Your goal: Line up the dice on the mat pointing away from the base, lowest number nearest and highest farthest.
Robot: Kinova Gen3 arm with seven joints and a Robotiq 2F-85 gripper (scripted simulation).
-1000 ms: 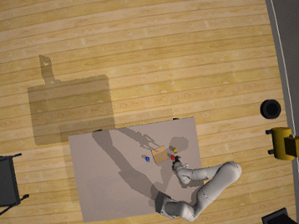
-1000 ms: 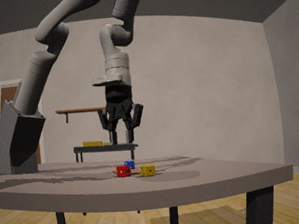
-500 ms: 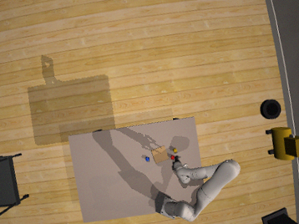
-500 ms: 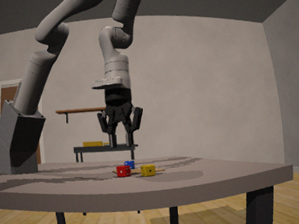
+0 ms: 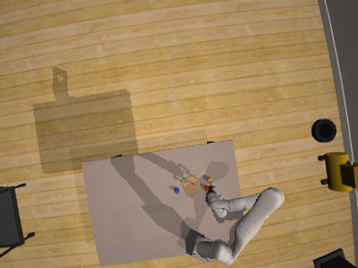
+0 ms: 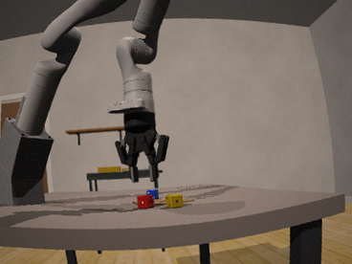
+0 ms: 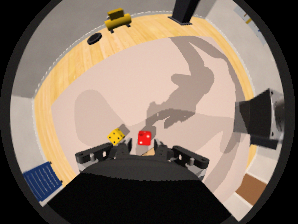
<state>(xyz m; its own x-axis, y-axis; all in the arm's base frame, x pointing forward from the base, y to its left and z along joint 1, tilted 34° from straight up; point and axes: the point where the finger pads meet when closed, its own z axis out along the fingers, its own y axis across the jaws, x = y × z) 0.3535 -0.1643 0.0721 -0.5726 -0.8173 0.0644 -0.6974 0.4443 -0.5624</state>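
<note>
The red die lies 7 cm below my hand. From my hand the other things lie so: yellow die (6 cm ahead, 4 cm to the right, 7 cm below); then tan mat (6 cm ahead, 11 cm to the left, 8 cm below); then blue die (7 cm ahead, 24 cm to the left, 7 cm below).
</note>
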